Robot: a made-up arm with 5 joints. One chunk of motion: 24 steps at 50 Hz.
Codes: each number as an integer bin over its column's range. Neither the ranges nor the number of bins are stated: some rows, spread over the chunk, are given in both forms.
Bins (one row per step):
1: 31 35 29 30 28 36
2: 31 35 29 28 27 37
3: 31 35 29 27 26 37
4: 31 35 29 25 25 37
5: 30 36 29 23 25 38
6: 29 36 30 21 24 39
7: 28 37 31 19 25 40
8: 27 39 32 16 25 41
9: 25 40 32 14 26 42
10: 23 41 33 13 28 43
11: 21 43 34 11 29 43
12: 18 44 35 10 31 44
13: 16 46 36 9 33 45
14: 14 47 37 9 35 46
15: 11 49 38 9 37 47
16: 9 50 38 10 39 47
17: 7 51 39 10 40 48
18: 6 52 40 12 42 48
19: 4 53 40 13 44 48
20: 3 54 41 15 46 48
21: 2 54 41 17 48 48
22: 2 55 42 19 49 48
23: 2 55 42 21 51 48
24: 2 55 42 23 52 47
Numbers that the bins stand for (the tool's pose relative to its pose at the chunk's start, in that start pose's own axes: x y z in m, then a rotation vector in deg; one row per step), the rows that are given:
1: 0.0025 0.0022 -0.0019 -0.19 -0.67 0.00
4: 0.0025 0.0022 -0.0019 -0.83 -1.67 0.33
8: -0.0171 0.0219 0.0124 -1.97 -1.67 1.67
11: -0.0467 0.0416 0.0219 -2.60 -0.33 2.33
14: -0.0811 0.0613 0.0362 -2.86 1.67 3.33
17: -0.1156 0.0810 0.0457 -2.73 3.33 4.00
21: -0.1402 0.0957 0.0552 -1.84 6.00 4.00
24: -0.1402 0.1006 0.0600 -1.08 7.33 3.67
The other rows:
2: 0.0025 0.0022 -0.0019 -0.44 -1.00 0.33
3: 0.0025 0.0022 -0.0019 -0.57 -1.33 0.33
5: -0.0024 0.0071 -0.0019 -1.08 -1.67 0.67
6: -0.0073 0.0071 0.0029 -1.33 -2.00 1.00
7: -0.0122 0.0121 0.0076 -1.59 -1.67 1.33
9: -0.0270 0.0268 0.0124 -2.22 -1.33 2.00
10: -0.0368 0.0317 0.0171 -2.35 -0.67 2.33
12: -0.0614 0.0465 0.0267 -2.73 0.33 2.67
13: -0.0713 0.0563 0.0314 -2.86 1.00 3.00
15: -0.0959 0.0711 0.0410 -2.86 2.33 3.67
16: -0.1057 0.0760 0.0410 -2.73 3.00 3.67
18: -0.1205 0.0859 0.0505 -2.48 4.00 4.00
19: -0.1303 0.0908 0.0505 -2.35 4.67 4.00
20: -0.1352 0.0957 0.0552 -2.10 5.33 4.00
22: -0.1402 0.1006 0.0600 -1.59 6.33 4.00
23: -0.1402 0.1006 0.0600 -1.33 7.00 4.00

